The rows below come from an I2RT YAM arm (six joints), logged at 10 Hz.
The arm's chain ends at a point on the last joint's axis. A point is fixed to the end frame.
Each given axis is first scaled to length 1.
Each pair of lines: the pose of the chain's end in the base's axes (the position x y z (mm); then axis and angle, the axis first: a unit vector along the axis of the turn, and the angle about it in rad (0 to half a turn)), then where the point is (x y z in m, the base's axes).
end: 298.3, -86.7, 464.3, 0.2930, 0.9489, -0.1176, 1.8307
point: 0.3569 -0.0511 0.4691
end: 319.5, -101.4, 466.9, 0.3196, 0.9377, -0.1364, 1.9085
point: 0.3805 -0.0697 0.4686
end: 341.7, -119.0, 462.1, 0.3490, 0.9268, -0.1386, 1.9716
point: 0.4044 -0.0907 0.4624
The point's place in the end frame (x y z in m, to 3 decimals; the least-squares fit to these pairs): -0.005 0.059 0.035
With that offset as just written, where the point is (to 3 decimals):
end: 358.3, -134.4, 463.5, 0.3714, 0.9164, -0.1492, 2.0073
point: 0.422 -0.109 0.463
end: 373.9, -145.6, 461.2, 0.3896, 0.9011, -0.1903, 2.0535
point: 0.440 -0.125 0.457
